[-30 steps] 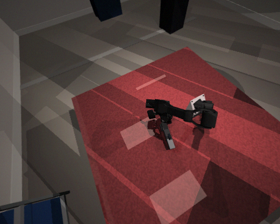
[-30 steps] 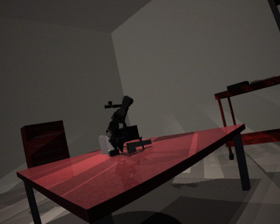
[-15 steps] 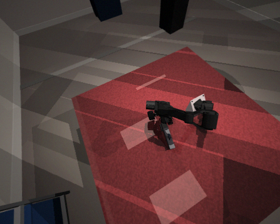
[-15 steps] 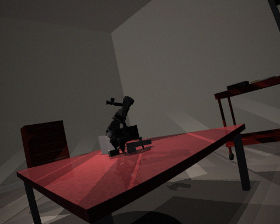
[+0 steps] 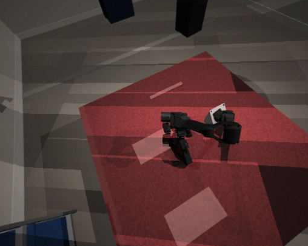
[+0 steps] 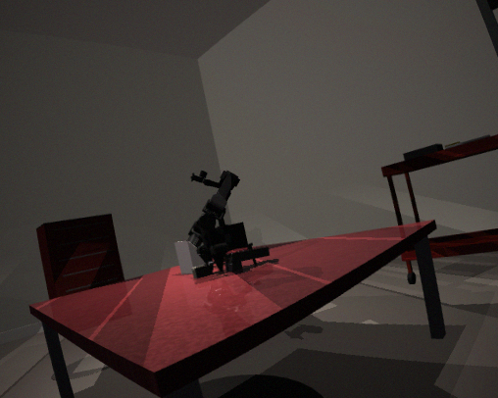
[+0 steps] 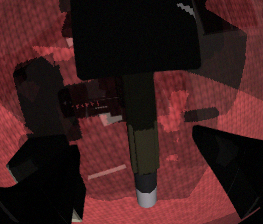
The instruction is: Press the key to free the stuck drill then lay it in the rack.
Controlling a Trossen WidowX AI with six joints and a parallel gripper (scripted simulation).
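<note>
Right now my gripper tip is 1 cm short of the drill, 4 cm to the right of it and 3 cm below it.
</note>
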